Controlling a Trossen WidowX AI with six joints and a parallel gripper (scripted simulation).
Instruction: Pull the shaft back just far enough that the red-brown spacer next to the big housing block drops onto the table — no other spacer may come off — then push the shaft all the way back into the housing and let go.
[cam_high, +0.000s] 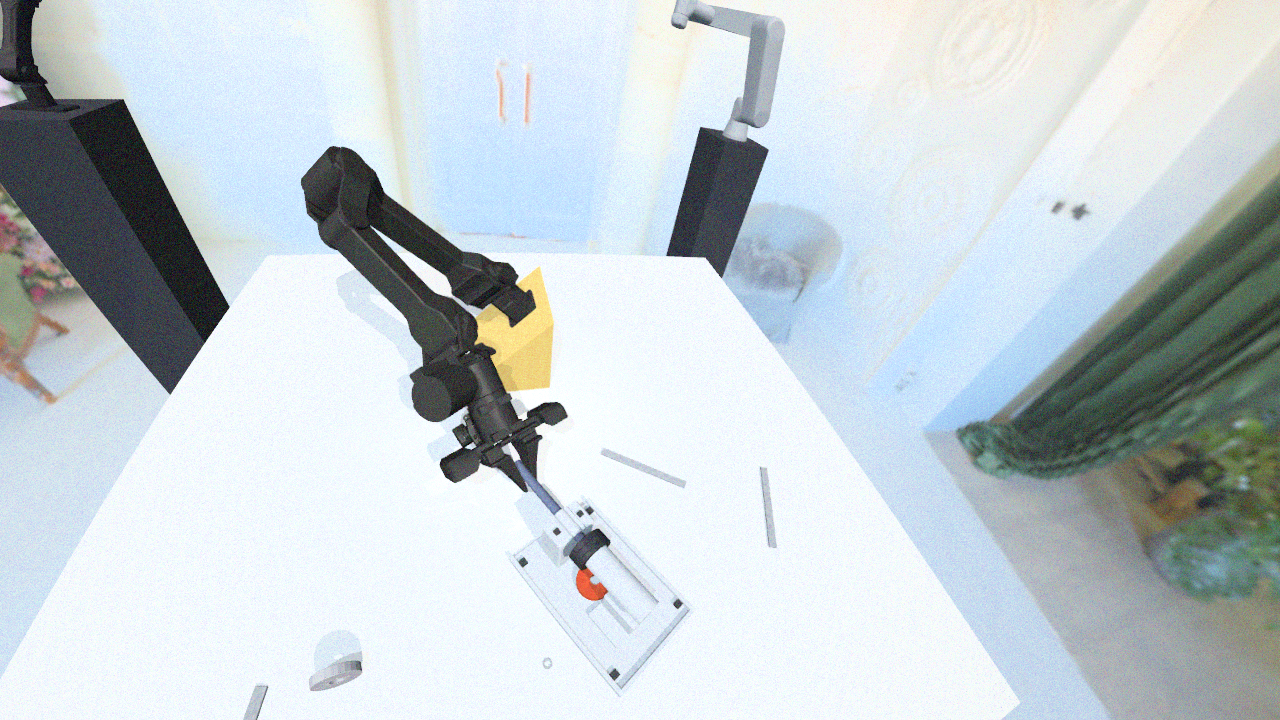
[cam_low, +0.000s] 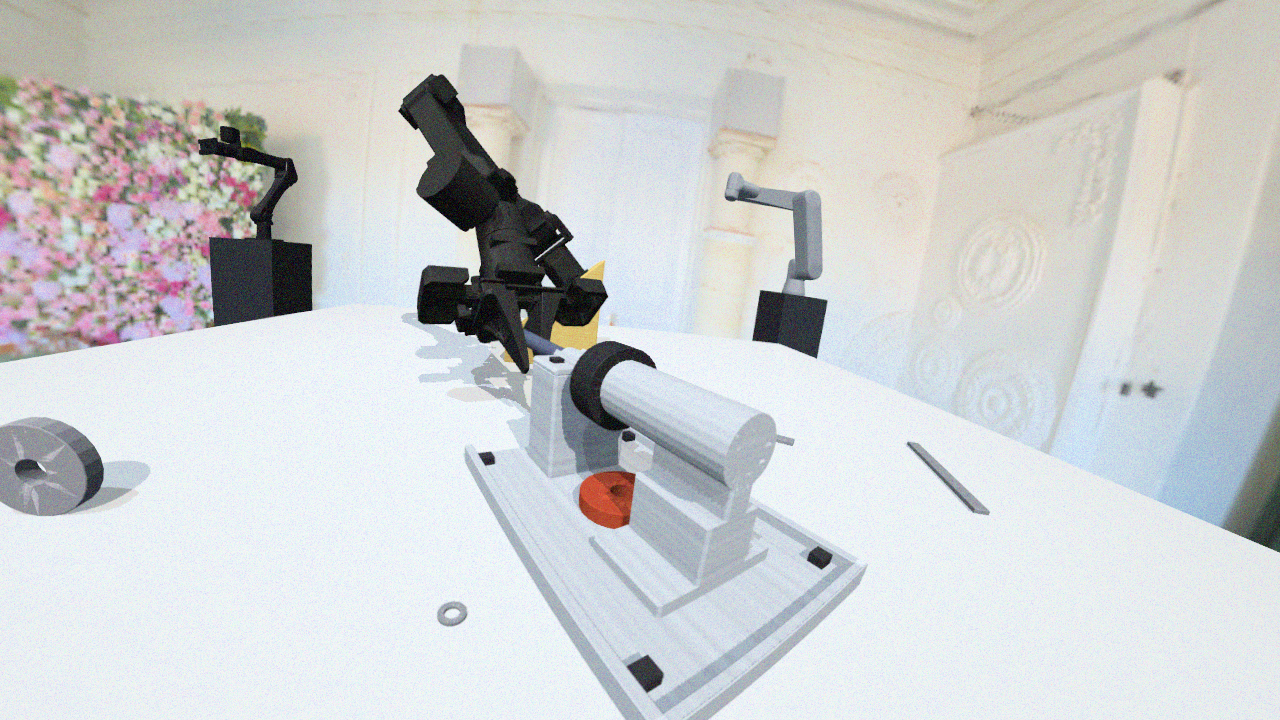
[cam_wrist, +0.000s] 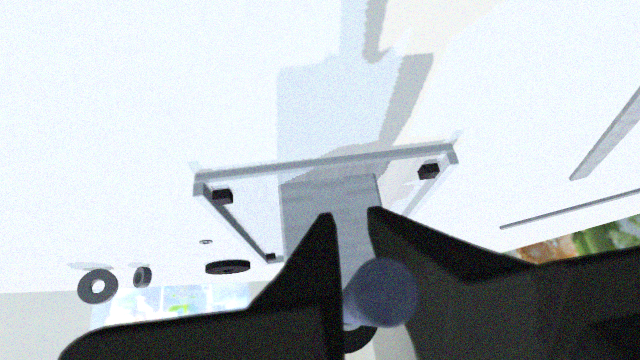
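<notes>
Right now my gripper tip is 5 cm short of the blue-grey shaft, 2 cm to the right of it and 3 cm below it. Round my gripper tip: grey disc: 18 cm ahead, 26 cm to the right, 3 cm below; black spacer: 13 cm ahead, 6 cm to the left, 3 cm above; red-brown spacer: 14 cm ahead, 6 cm to the left, 4 cm below.
</notes>
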